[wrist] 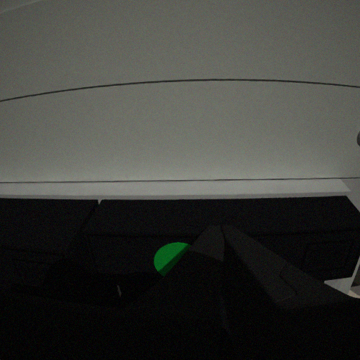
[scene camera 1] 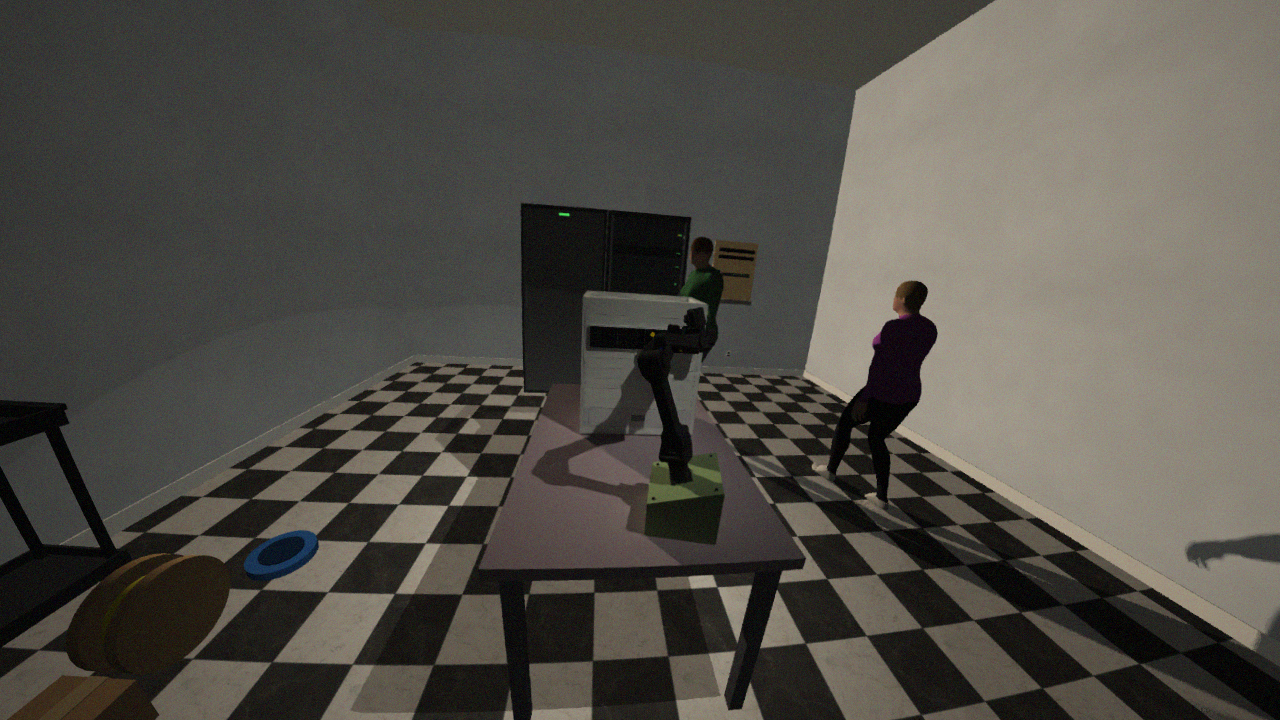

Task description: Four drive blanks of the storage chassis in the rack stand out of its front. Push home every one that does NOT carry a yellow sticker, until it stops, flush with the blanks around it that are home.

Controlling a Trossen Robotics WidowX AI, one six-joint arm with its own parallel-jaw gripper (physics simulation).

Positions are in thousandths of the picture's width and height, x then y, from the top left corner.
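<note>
I can see a rack (scene camera 1: 481,553), and in the wrist view (wrist: 296,296) you'd find that rack too.
</note>
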